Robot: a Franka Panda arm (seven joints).
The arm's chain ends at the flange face. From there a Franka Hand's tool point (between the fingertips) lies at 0.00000 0.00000 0.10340 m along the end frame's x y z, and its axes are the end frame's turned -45 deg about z.
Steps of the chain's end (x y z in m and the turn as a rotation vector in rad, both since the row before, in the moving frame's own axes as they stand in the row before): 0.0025 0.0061 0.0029 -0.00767 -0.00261 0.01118; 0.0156 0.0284 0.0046 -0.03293 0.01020 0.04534; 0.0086 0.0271 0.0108 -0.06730 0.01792 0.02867; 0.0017 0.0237 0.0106 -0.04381 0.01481 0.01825; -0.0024 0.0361 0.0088 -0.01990 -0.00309 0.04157; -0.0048 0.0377 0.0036 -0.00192 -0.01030 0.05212; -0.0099 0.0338 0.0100 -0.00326 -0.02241 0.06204; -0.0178 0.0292 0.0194 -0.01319 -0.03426 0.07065
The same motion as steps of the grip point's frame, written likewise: -0.0033 0.0064 0.0029 -0.00358 -0.00727 0.01118; -0.0108 0.0342 0.0045 -0.03050 -0.01607 0.04534; -0.0168 0.0314 0.0105 -0.06026 -0.03492 0.02867; -0.0177 0.0222 0.0105 -0.04145 -0.02051 0.01825; -0.0289 0.0250 0.0088 -0.01189 -0.01626 0.04157; -0.0309 0.0226 0.0036 0.00593 -0.00864 0.05212; -0.0327 0.0154 0.0100 0.01354 -0.01815 0.06204; -0.0366 0.0064 0.0193 0.01490 -0.03355 0.07065
